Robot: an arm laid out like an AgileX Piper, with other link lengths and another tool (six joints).
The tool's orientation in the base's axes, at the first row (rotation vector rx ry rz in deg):
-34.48, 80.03, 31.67
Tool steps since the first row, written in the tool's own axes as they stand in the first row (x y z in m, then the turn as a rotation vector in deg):
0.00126, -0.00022, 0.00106, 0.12, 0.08, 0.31
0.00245, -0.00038, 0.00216, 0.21, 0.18, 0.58
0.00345, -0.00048, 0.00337, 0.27, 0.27, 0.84
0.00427, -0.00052, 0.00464, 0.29, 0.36, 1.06
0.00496, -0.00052, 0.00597, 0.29, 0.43, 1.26
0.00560, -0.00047, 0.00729, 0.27, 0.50, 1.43
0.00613, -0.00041, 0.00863, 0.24, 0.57, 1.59
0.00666, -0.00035, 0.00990, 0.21, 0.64, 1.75
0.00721, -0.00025, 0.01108, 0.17, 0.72, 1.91
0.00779, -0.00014, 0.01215, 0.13, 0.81, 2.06
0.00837, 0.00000, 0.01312, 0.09, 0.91, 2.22
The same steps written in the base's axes. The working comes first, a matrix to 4 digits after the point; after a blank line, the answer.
The tool's axes in the first row as the columns of a matrix, in the base's axes (used below as rounded here):
0.0974, -0.6774, 0.7291
0.0050, 0.7329, 0.6803
-0.9952, -0.0626, 0.0748

0.00104, 0.00057, -0.00116, 0.18, 0.27, -0.10
0.00207, 0.00120, -0.00225, 0.32, 0.53, -0.18
0.00312, 0.00196, -0.00315, 0.46, 0.77, -0.22
0.00415, 0.00280, -0.00387, 0.56, 0.99, -0.23
0.00519, 0.00371, -0.00446, 0.66, 1.17, -0.22
0.00618, 0.00464, -0.00500, 0.73, 1.34, -0.19
0.00717, 0.00560, -0.00543, 0.80, 1.50, -0.16
0.00810, 0.00651, -0.00587, 0.86, 1.66, -0.12
0.00895, 0.00739, -0.00633, 0.92, 1.83, -0.07
0.00971, 0.00820, -0.00684, 0.97, 2.00, -0.03
0.01038, 0.00897, -0.00735, 1.01, 2.18, 0.02

